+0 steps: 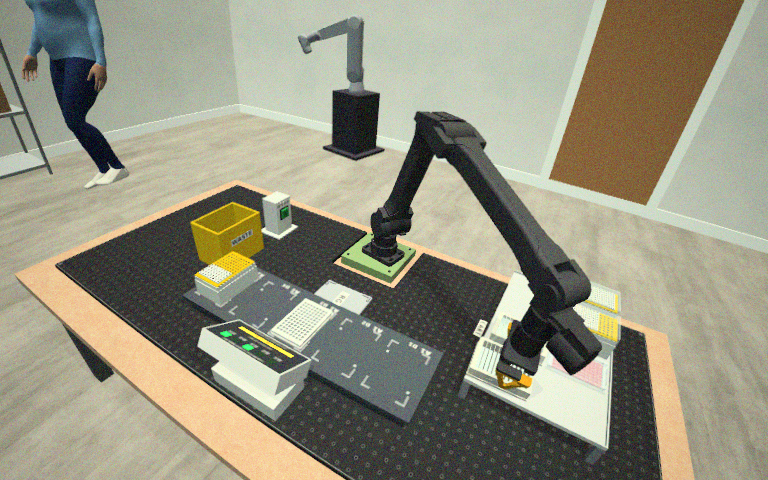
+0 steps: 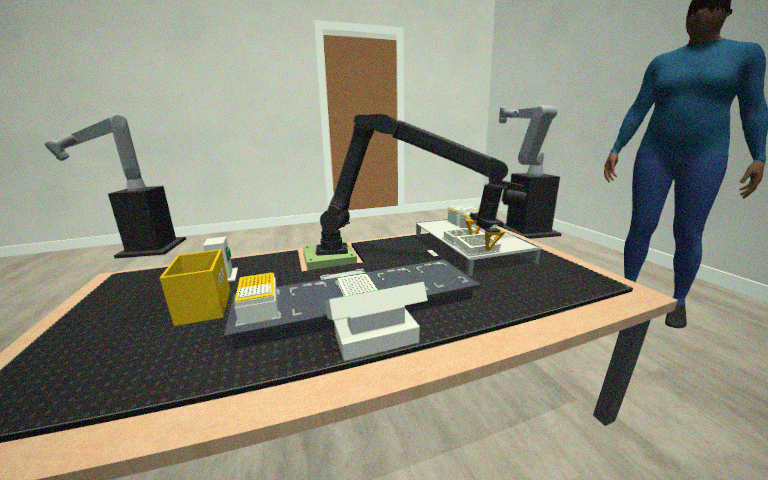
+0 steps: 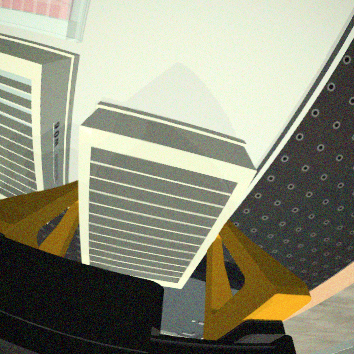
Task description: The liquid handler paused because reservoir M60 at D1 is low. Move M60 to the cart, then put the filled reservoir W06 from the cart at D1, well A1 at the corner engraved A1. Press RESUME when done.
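Frame: origin at the arm's base, x left, y back, z up, level; millimetres.
Seen in the pictures: gripper, fingertip midpoint: (image 1: 506, 370) (image 2: 479, 245) (image 3: 152, 201); arm's base at its link origin: (image 1: 382, 253) (image 2: 332, 250).
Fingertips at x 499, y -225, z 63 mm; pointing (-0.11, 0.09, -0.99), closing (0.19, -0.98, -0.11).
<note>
Pixels of each thing's middle, then the offset from my fingertips to it. "pt": a spot on its surface instead.
- Reservoir M60 at the middle of its body: (image 3: 148, 217) (image 1: 502, 367) (image 2: 477, 244) dx -10, dy -2, dz +5 mm
- white cart at the middle of its body: (image 1: 546, 346) (image 2: 470, 240) dx +50, dy +176, dz -46 mm
- Reservoir W06 at the middle of its body: (image 3: 9, 133) (image 1: 520, 337) (image 2: 463, 236) dx -11, dy +115, dz -3 mm
- green button at the middle of its body: (image 1: 284, 212) (image 2: 227, 253) dx -843, dy +103, dz +1 mm
- white plate at the middle of its body: (image 1: 303, 322) (image 2: 357, 287) dx -430, dy -174, dz -24 mm
- yellow-topped tip box at the middle of its body: (image 2: 257, 296) (image 1: 227, 276) dx -674, dy -217, dz +1 mm
- yellow waste bin at the middle of its body: (image 2: 199, 285) (image 1: 229, 236) dx -859, dy -99, dz -12 mm
- white console at a spot on its surface: (image 1: 254, 362) pt dx -357, dy -348, dz +58 mm
- pink plate at the middle of its body: (image 1: 577, 365) (image 2: 493, 234) dx +124, dy +131, dz -12 mm
Reservoir M60 (image 1: 485, 362) (image 2: 479, 243) (image 3: 155, 210), a white tray with parallel channels, is at the front left edge of the white cart (image 1: 566, 413) (image 2: 518, 247) (image 3: 280, 65). My gripper (image 1: 507, 356) (image 2: 482, 240) (image 3: 152, 201) is shut on it, one orange finger at each end. Its label is hidden, and whether its base touches the cart is unclear. Reservoir W06 (image 1: 500, 325) (image 2: 454, 234) (image 3: 56, 105), with pale liquid and an upside-down label, stands upright beside it. The grey deck (image 1: 339, 362) (image 2: 317, 325) has bare positions at its right end. The green button (image 1: 284, 212) (image 2: 228, 254) is on a white post.
A white plate (image 1: 301, 321) (image 2: 356, 284) and a yellow-topped tip box (image 1: 226, 277) (image 2: 256, 297) are on the deck. A yellow waste bin (image 1: 226, 234) (image 2: 195, 288) and a white console (image 1: 254, 362) (image 2: 376, 322) stand near it. A pink plate (image 1: 583, 370) (image 3: 37, 12) is on the cart.
</note>
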